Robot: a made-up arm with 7 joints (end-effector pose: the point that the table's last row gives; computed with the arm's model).
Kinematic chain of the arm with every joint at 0, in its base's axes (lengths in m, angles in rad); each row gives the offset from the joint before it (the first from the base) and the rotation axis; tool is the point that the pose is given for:
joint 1: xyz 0 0 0.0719 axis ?
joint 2: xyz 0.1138 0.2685 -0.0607 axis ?
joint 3: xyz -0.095 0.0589 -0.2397 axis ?
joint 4: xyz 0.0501 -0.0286 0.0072 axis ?
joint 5: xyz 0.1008 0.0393 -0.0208 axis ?
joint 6: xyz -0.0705 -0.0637 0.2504 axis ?
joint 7: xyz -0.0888 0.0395 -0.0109 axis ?
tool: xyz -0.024 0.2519 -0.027
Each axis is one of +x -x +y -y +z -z.
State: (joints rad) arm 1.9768 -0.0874 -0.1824 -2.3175 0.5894 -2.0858 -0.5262
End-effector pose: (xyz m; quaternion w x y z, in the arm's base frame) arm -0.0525 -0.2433 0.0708 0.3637 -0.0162 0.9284 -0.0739
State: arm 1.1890 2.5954 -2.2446 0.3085 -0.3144 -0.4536 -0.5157
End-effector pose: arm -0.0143 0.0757 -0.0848 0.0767 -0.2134 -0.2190 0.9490
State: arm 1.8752 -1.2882 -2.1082 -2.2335 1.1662 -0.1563 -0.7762
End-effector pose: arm 0.1811 -0.3320 -0.2414 0.5105 0.3896 -0.7394 0.2022
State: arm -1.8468 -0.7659 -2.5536 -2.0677 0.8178 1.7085 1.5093
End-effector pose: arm 0.1041 0.1310 0.8674 0.0792 0.2561 0.4847 0.8326
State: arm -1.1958 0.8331 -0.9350 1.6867 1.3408 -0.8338 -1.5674
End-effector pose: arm -0.0276 0.4826 0.4457 0.3242 0.6406 0.5660 0.4052
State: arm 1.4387 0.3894 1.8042 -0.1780 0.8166 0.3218 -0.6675
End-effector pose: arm -0.1789 -0.3187 -0.5343 0.0528 -0.9604 0.2733 -0.0104
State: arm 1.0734 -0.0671 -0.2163 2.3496 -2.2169 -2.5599 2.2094
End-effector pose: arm 0.1169 -0.2781 -0.8681 0.4255 -0.4512 -0.3098 0.7206
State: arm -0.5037 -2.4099 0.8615 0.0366 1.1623 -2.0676 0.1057
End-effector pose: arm -0.0017 0.0821 0.2205 0.0209 0.7660 0.0002 0.6425
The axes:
joint 1: -x
joint 2: +y
joint 3: -x
joint 4: +y
joint 5: +z
joint 6: +x
joint 7: +z

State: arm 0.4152 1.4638 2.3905 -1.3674 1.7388 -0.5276 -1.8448
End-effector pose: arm -0.3808 0.3960 -0.0010 0.4278 0.0277 0.1558 0.8899
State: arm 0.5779 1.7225 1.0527 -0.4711 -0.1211 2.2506 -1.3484
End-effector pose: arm 0.1682 0.5057 -0.2776 0.2671 -0.0114 0.5995 -0.7544
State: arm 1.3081 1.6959 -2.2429 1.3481 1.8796 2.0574 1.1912
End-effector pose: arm -0.3087 -0.1719 -0.7078 0.4194 -0.7021 0.5035 -0.2785
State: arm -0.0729 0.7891 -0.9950 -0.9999 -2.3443 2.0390 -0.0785
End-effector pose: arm -0.0668 0.1264 0.4318 0.2053 -0.1215 0.6535 0.7184
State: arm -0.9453 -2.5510 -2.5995 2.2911 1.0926 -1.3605 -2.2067
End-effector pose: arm 0.0388 0.3909 0.4238 0.4247 0.1591 -0.7543 0.4747
